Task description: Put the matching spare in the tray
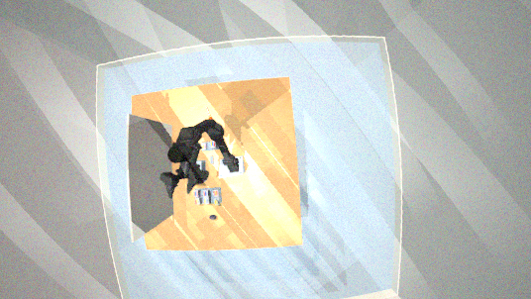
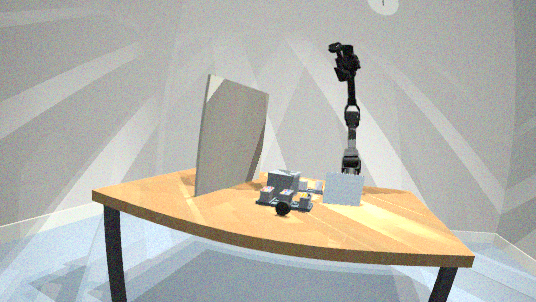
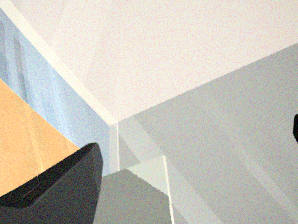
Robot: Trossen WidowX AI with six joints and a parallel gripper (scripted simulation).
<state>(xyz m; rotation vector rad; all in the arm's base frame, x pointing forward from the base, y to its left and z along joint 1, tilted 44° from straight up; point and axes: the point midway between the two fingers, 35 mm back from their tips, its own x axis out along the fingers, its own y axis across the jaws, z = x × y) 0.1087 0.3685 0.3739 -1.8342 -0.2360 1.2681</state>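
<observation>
Now: the grey spare block 30 mm ahead of my gripper tip, 130 mm to the left of it and 570 mm below it. Round my gripper tip: blue-rimmed tray (180 mm ahead, 240 mm to the right, 610 mm below); mounted unit (150 mm ahead, 40 mm to the right, 560 mm below); grey panel (380 mm ahead, 80 mm to the right, 390 mm below).
</observation>
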